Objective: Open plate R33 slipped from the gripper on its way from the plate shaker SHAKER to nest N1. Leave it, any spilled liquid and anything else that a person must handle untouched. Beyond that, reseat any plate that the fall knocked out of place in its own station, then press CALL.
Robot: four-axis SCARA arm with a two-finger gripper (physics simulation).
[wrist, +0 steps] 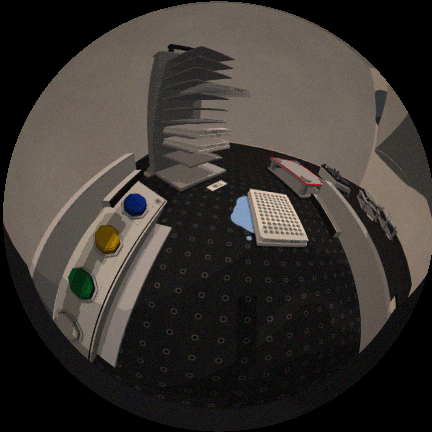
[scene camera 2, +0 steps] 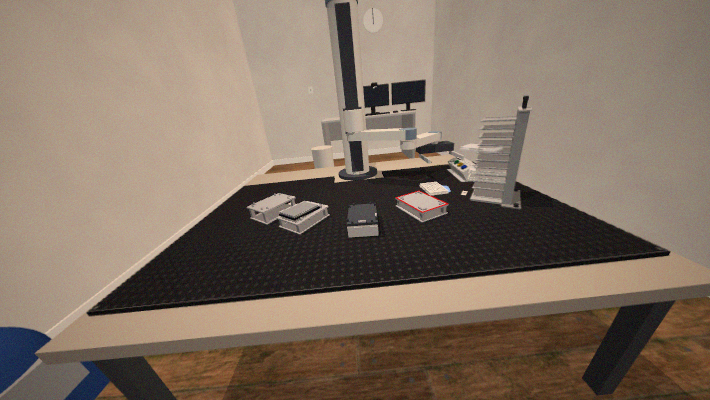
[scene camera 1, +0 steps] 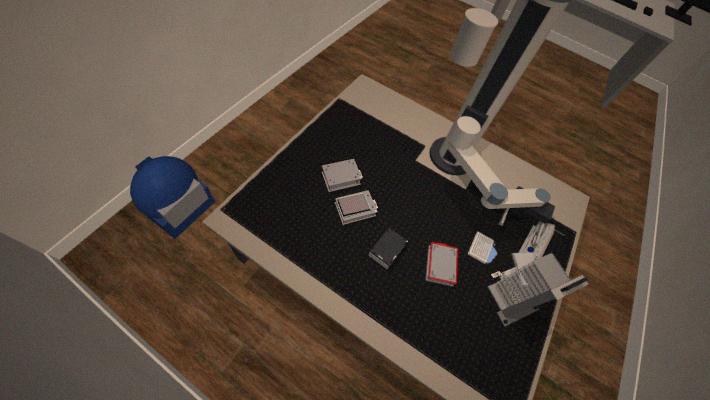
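Where they show: gripper, between the fingertips: [wrist: 230, 168] [scene camera 2: 446, 159] [scene camera 1: 517, 233]; arm's base, origin of its link: [scene camera 2: 358, 174] [scene camera 1: 451, 156].
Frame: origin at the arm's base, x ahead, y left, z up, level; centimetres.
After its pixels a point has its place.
Observation:
My gripper [scene camera 1: 531, 224] [wrist: 230, 168] {x 32.7, y 42.7, z 12.5 cm} is open and empty, low near the button panel [scene camera 1: 537, 239] [scene camera 2: 461, 170] {x 33.4, y 50.9, z 7.4 cm}. In the wrist view, the blue button [wrist: 135, 205] {x 32.3, y 51.4, z 8.0 cm} lies just inside the left finger; labels are unreadable. Open plate R33 [scene camera 1: 481, 245] {x 41.1, y 33.2, z 2.3 cm} [scene camera 2: 433, 188] {x 43.7, y 32.9, z 2.7 cm} [wrist: 277, 217] {x 40.4, y 33.5, z 2.4 cm} lies on the mat, with blue liquid [scene camera 1: 492, 254] {x 41.5, y 39.5, z 1.4 cm} [scene camera 2: 446, 189] [wrist: 242, 215] {x 40.9, y 39.3, z 1.4 cm} beside and touching it. In the plate rack [scene camera 2: 517, 155] {x 64.5, y 53.3, z 20.2 cm} [wrist: 155, 115] {x 52.6, y 59.3, z 16.1 cm}, one plate [scene camera 2: 485, 148] {x 55.6, y 47.3, z 21.6 cm} [wrist: 220, 90] {x 45.8, y 45.2, z 20.4 cm} sticks out past the shelves, skewed. Other plates lie lower inside. SHAKER and N1 labels are unreadable.
A red-edged station [scene camera 1: 443, 262] {x 60.7, y 21.4, z 5.3 cm} [scene camera 2: 421, 201] {x 61.5, y 21.6, z 5.3 cm} [wrist: 295, 172] {x 57.0, y 24.6, z 5.2 cm} stands near R33. A dark-topped device [scene camera 1: 389, 246] {x 68.8, y -1.3, z 6.8 cm} [scene camera 2: 362, 214] {x 69.9, y -1.5, z 6.8 cm} and two light stations [scene camera 1: 342, 173] {x 50.2, y -38.4, z 6.9 cm} [scene camera 1: 355, 206] {x 61.6, y -23.5, z 7.3 cm} stand farther left. A small label card [scene camera 2: 464, 193] {x 50.1, y 44.1, z 1.5 cm} [wrist: 217, 185] {x 49.2, y 44.2, z 1.5 cm} lies by the rack. The arm column stands at the back.

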